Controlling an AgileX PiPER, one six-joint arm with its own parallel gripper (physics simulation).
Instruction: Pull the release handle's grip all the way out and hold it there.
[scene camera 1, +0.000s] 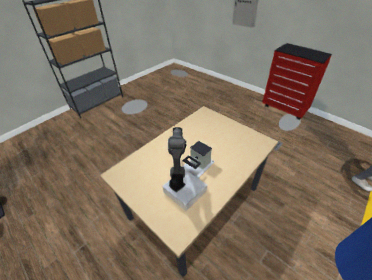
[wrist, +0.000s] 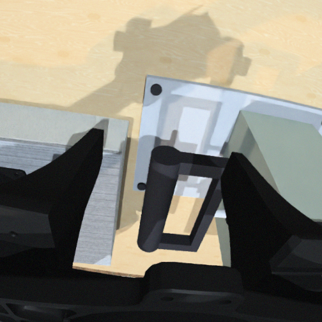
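Observation:
The release handle (scene camera 1: 189, 164) (wrist: 159, 205) is a black rectangular loop with a thick round grip bar, beside the grey-green box (scene camera 1: 200, 158) (wrist: 282, 150). In the wrist view the grip bar lies between the fingers of my gripper (wrist: 167, 143), apart from both. The gripper is open. The right finger overlaps the loop's box-side end and hides where it meets the box. The box stands on a light metal plate (wrist: 149, 127) with black bolts. In the scene view the gripper's fingers are too small to make out.
The arm's grey base block (scene camera 1: 186, 193) (wrist: 100, 215) stands close beside the plate on the wooden table (scene camera 1: 150, 170). A shelf rack (scene camera 1: 57, 76) with boxes and a red tool cabinet (scene camera 1: 294, 80) stand by the walls. Part of a person's foot (scene camera 1: 362, 183) shows at the right edge.

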